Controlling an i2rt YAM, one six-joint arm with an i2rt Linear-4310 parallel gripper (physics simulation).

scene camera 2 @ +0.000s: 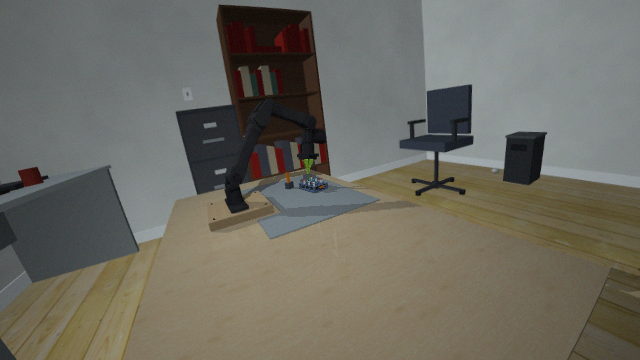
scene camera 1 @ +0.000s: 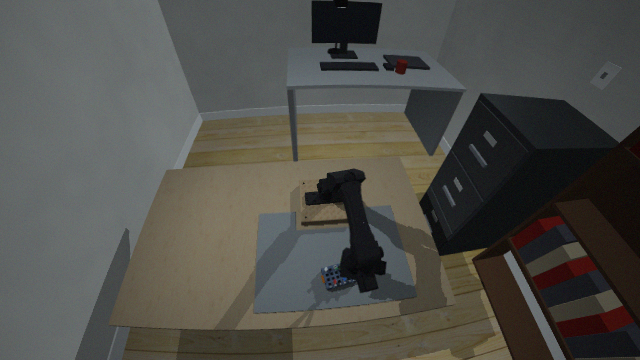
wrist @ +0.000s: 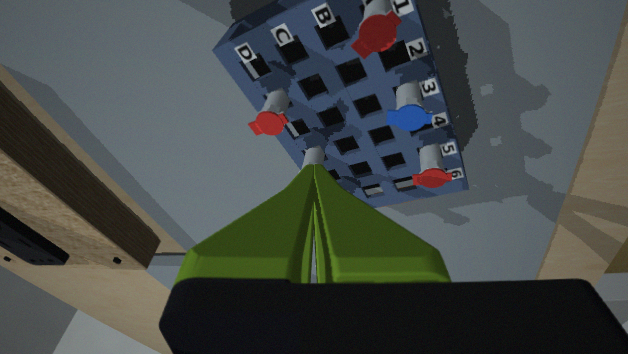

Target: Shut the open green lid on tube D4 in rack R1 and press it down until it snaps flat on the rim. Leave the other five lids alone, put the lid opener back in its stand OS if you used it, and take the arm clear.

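Frame: origin at the arm's base, x ahead, y left, z up, level; centimetres.
Seen in the pictures: gripper, fingertip midpoint: (scene camera 2: 308,174) (scene camera 1: 343,267) (wrist: 314,178); arm's base, link origin: (scene camera 2: 236,204) (scene camera 1: 325,197).
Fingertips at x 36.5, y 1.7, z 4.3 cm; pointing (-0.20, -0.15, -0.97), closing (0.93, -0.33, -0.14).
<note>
Offsets run from my fingertips to a thing's top centre. "spot": to the spot under its first point. Level surfaces: height alone.
Rack R1 {dy -1.8, dx +1.2, dz -1.2 cm} (wrist: 322,59) (scene camera 2: 312,187) is a blue grid block holding several capped tubes. Tube D4 {spot: dy -2.3, dx -1.4, dz -3.9 cm} (wrist: 314,156) stands in its D row in the wrist view, its top behind the fingertips. The green lid does not show there, so its state cannot be told. My gripper (wrist: 314,178) (scene camera 2: 308,172) is shut and empty, its green fingertips over or at the top of D4; contact cannot be told. Red lids (wrist: 378,32) (wrist: 270,123) (wrist: 432,178) and a blue lid {dy +0.0, dx +3.8, dz -2.7 cm} (wrist: 410,118) sit on other tubes. The orange lid opener {dy +10.1, dx -7.0, dz +1.0 cm} (scene camera 2: 288,177) stands upright in its dark stand (scene camera 2: 289,185).
The rack and stand are on a grey mat {dz -7.5 cm} (scene camera 1: 280,260) (scene camera 2: 340,200) on the wooden table {dz -7.8 cm} (scene camera 1: 200,240) (scene camera 2: 350,290). The arm's wooden base board (scene camera 1: 320,218) (scene camera 2: 240,220) is at the mat's edge. A filing cabinet (scene camera 1: 500,165) and a bookshelf (scene camera 2: 320,100) stand beyond the table.
</note>
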